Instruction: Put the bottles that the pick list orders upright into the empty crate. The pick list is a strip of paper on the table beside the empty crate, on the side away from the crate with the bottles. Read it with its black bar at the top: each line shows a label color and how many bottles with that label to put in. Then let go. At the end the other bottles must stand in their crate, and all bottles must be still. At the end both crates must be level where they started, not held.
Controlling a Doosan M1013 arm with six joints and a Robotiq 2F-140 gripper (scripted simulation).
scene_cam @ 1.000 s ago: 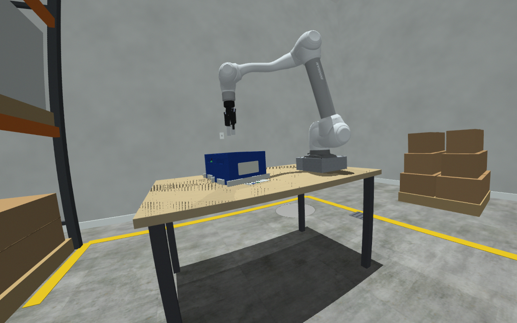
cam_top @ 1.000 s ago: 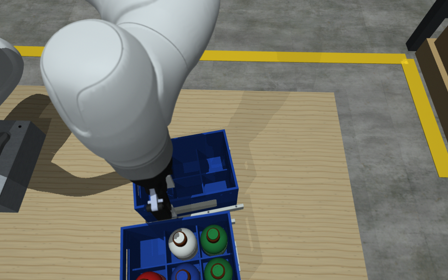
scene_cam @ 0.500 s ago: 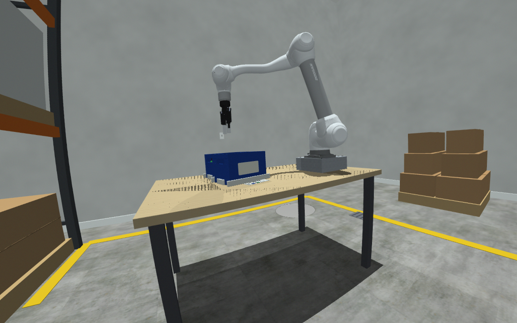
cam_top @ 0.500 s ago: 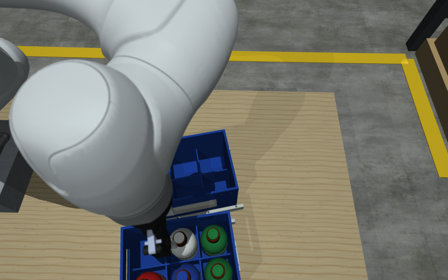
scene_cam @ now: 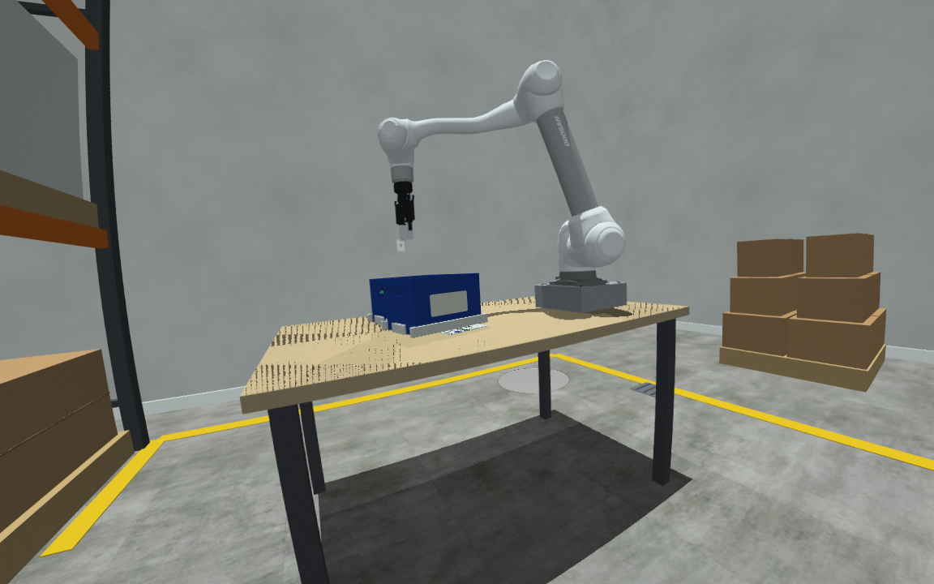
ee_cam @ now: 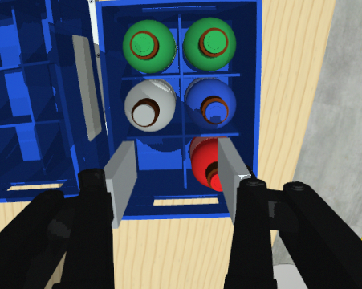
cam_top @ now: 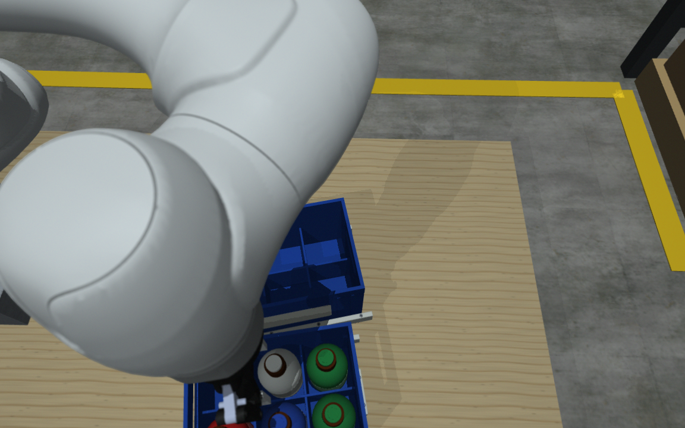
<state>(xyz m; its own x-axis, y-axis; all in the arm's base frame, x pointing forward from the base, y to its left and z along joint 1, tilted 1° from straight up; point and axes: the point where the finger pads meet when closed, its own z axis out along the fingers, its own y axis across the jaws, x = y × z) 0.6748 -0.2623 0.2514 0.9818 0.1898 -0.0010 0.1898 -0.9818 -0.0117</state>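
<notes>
Now: the blue bottle 270 mm below my hand, 40 mm to the right of it and 10 mm ahead of it. Also, from my hand: pick list 360 mm to the left, 350 mm below, 70 mm behind; white bottle 270 mm below, 40 mm to the left, 10 mm behind; red bottle 270 mm below, 80 mm behind, 70 mm to the right.
</notes>
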